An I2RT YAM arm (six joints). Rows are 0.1 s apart.
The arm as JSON. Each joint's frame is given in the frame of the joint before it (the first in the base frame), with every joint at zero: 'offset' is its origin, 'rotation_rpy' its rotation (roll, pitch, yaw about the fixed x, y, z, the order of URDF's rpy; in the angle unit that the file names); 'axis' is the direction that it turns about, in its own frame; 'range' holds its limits. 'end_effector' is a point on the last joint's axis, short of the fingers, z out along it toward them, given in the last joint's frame.
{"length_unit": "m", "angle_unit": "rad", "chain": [
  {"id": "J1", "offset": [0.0, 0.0, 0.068], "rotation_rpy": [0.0, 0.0, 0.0], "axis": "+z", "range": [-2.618, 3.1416]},
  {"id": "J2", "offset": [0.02, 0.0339, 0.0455], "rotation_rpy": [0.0, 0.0, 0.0], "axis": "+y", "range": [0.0, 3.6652]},
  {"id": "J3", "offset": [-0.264, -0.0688, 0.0], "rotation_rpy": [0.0, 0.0, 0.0], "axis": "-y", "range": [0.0, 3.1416]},
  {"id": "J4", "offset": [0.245, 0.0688, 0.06], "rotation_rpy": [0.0, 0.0, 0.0], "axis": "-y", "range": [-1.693, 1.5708]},
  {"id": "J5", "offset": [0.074, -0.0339, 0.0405], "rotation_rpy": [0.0, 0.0, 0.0], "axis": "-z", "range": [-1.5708, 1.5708]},
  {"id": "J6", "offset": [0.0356, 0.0, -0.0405], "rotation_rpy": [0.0, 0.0, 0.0], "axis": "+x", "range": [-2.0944, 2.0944]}
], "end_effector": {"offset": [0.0, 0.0, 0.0], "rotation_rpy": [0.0, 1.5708, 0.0]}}
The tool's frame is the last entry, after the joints.
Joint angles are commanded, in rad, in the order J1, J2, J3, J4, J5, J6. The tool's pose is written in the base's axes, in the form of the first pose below.
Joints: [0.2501 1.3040 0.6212 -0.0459 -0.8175 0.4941]
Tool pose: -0.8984 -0.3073 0.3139 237.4; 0.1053 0.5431 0.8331 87.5; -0.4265 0.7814 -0.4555 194.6; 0 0 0 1
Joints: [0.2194 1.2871 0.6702 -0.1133 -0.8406 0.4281]
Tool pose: -0.8775 -0.3547 0.3229 241.6; 0.0880 0.5426 0.8353 81.1; -0.4715 0.7614 -0.4449 209.0; 0 0 0 1
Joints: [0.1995 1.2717 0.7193 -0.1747 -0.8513 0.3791]
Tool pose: -0.8574 -0.3919 0.3335 244.7; 0.0755 0.5454 0.8348 76.8; -0.5090 0.7409 -0.4380 223.5; 0 0 0 1
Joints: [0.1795 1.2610 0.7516 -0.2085 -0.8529 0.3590]
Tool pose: -0.8433 -0.4052 0.3530 247.1; 0.0819 0.5524 0.8295 72.1; -0.5311 0.7285 -0.4327 233.8; 0 0 0 1
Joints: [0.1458 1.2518 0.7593 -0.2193 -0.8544 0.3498]
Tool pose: -0.8335 -0.3989 0.3824 248.6; 0.1051 0.5649 0.8184 63.6; -0.5425 0.7223 -0.4289 237.6; 0 0 0 1
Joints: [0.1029 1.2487 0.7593 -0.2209 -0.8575 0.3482]
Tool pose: -0.8272 -0.3779 0.4158 250.5; 0.1390 0.5793 0.8032 52.9; -0.5444 0.7222 -0.4267 238.3; 0 0 0 1
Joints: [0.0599 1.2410 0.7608 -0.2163 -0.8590 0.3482]
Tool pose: -0.8131 -0.3633 0.4548 252.0; 0.1745 0.5933 0.7858 42.1; -0.5553 0.7184 -0.4191 240.9; 0 0 0 1
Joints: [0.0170 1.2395 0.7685 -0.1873 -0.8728 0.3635]
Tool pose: -0.7910 -0.3591 0.4953 255.8; 0.2151 0.5947 0.7747 31.6; -0.5727 0.7193 -0.3932 246.2; 0 0 0 1
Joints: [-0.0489 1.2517 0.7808 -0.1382 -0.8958 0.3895]
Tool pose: -0.7599 -0.3464 0.5501 262.7; 0.2748 0.5957 0.7547 15.0; -0.5891 0.7246 -0.3575 251.4; 0 0 0 1
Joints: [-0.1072 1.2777 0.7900 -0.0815 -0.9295 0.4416]
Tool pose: -0.7439 -0.3198 0.5868 270.1; 0.3372 0.5784 0.7428 -0.4; -0.5769 0.7504 -0.3224 253.1; 0 0 0 1
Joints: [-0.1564 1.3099 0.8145 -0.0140 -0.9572 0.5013]
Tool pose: -0.7182 -0.3082 0.6239 279.6; 0.3934 0.5598 0.7293 -14.6; -0.5740 0.7692 -0.2808 258.8; 0 0 0 1
